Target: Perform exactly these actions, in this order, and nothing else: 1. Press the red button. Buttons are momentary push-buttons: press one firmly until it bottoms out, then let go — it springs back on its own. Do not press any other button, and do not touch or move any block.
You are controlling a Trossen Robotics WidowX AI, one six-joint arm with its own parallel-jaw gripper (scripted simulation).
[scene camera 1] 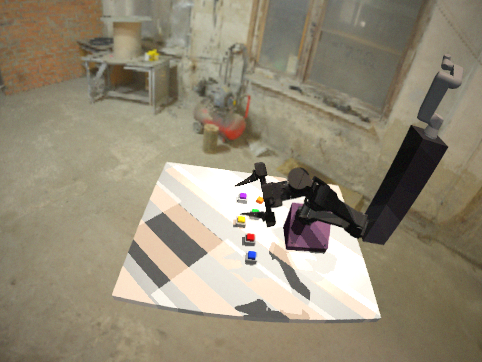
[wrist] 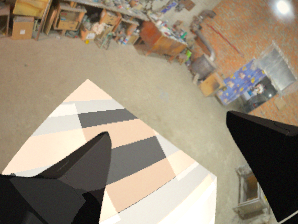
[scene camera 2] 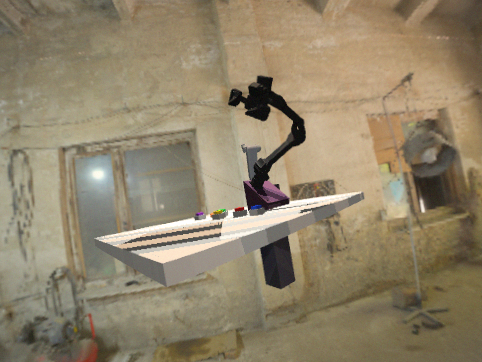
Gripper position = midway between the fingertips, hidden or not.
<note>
My gripper [scene camera 1: 237, 200] is open and holds nothing.
My gripper is seen too in the wrist view [wrist: 169, 128] and in scene camera 2 [scene camera 2: 236, 108].
</note>
